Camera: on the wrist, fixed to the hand. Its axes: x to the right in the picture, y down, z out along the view.
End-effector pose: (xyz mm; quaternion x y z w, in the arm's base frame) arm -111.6 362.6 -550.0 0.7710 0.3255 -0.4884 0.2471
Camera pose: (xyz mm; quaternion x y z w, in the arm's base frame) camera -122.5 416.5 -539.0 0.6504 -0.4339 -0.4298 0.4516
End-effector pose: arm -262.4 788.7 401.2 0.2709 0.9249 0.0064 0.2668
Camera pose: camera -302.1 756.8 424.7 0.8413 0.3811 -0.0440 0.3809
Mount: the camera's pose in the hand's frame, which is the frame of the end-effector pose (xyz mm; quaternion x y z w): 0.6 -43.3 -35.7 0.1644 -0.2679 0.6606 0.6817
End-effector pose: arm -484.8 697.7 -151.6 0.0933 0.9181 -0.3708 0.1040
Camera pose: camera -500.5 692.1 -98.0 0.5879 0.4755 -0.3600 0.5465
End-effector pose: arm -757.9 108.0 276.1 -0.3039 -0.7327 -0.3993 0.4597
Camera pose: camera -777.9 55.7 272.6 -0.7226 -0.4876 0.2334 0.4309
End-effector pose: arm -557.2 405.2 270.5 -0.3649 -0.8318 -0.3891 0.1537
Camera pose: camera -590.1 359.7 270.9 -0.8772 -0.4311 0.0708 0.1990
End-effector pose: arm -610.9 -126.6 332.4 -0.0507 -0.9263 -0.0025 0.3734
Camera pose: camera -590.8 -171.1 360.0 -0.5858 -0.6984 0.4108 0.0164
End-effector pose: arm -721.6 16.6 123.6 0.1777 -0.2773 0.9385 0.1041
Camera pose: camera -719.3 72.3 116.8 -0.2065 0.1800 -0.7065 0.6525
